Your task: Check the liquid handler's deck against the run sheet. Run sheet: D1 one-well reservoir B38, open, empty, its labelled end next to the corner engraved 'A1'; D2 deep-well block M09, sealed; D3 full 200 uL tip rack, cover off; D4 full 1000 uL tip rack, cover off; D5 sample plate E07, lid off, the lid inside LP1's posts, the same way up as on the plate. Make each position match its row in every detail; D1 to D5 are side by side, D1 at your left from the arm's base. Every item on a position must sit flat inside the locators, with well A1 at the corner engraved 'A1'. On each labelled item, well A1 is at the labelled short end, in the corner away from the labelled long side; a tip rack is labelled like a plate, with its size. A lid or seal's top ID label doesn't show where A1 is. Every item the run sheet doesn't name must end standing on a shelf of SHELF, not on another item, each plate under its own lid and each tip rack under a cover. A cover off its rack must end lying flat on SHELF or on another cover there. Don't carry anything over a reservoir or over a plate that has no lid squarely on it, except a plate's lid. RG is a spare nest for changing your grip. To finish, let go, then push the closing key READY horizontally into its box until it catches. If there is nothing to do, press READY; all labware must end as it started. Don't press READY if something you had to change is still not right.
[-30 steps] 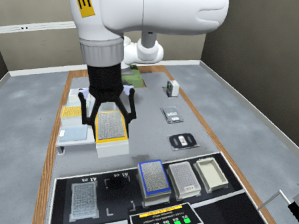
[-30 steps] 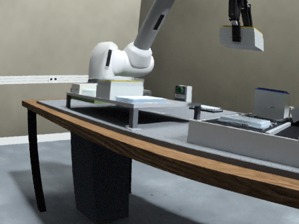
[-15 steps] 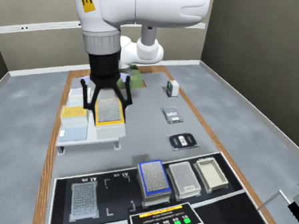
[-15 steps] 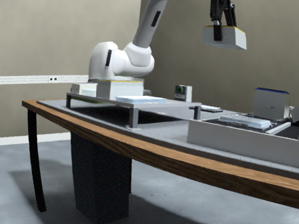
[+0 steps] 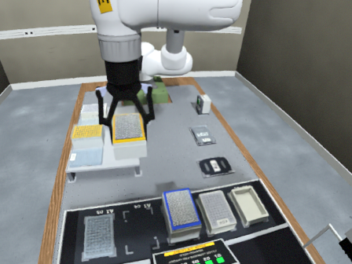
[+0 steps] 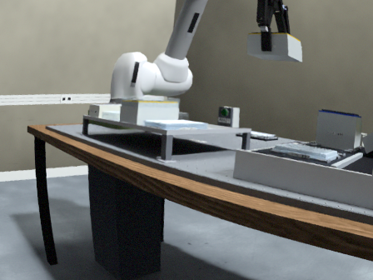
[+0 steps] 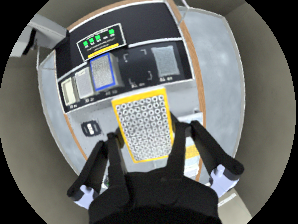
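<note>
The yellow-rimmed tip rack is 10 mm to the right of my hand, 10 mm behind it and 10 mm above it. Also, from my hand: blue-rimmed tip rack: 180 mm below, 160 mm ahead, 110 mm to the left; then deep-well block: 240 mm to the left, 230 mm below, 180 mm ahead; then clear sample plate: 240 mm below, 160 mm ahead, 130 mm to the right.
</note>
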